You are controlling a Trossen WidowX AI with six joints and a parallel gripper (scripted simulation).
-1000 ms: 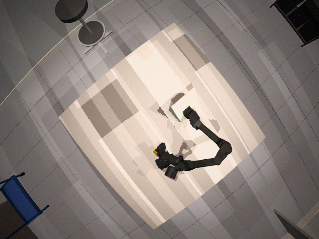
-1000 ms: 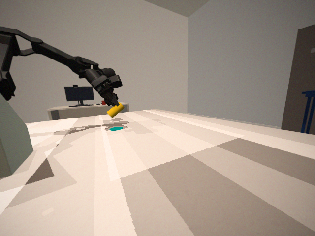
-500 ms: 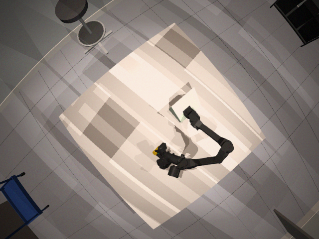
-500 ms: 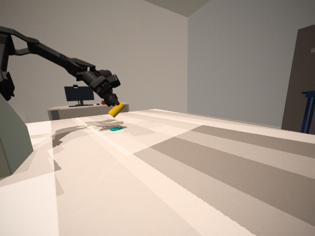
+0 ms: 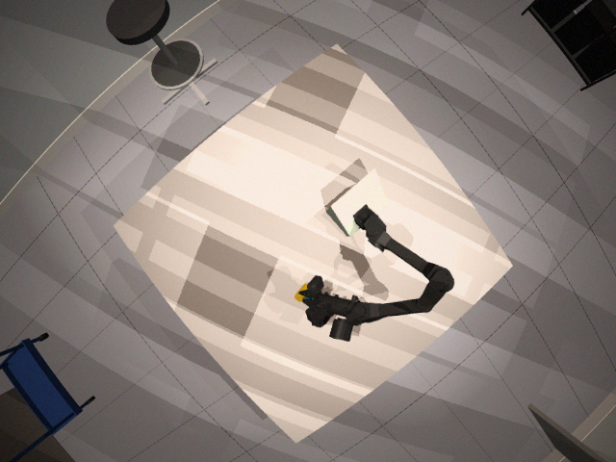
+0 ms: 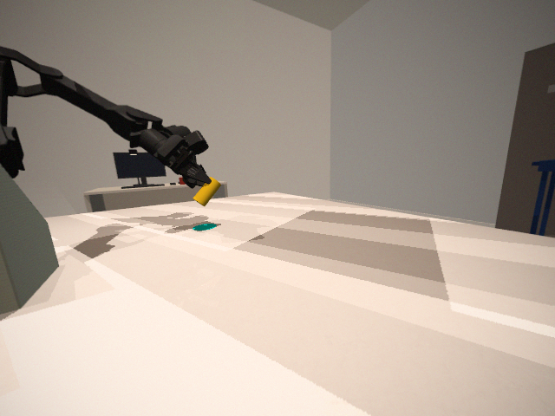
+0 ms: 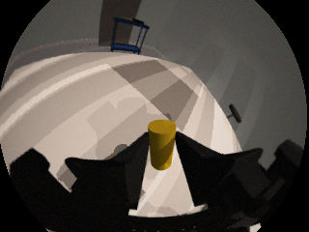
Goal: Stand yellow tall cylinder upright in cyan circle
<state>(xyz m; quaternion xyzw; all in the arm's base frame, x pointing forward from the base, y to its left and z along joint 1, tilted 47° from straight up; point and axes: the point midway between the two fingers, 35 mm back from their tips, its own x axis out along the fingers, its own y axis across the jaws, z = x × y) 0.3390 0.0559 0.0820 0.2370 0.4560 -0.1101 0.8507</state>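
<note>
Now: gripper tip 2 cm past the cyan circle, 4 cm to the right of it and 11 cm above it. Also, from my gripper tip: yellow tall cylinder 1 cm behind, 2 cm below.
</note>
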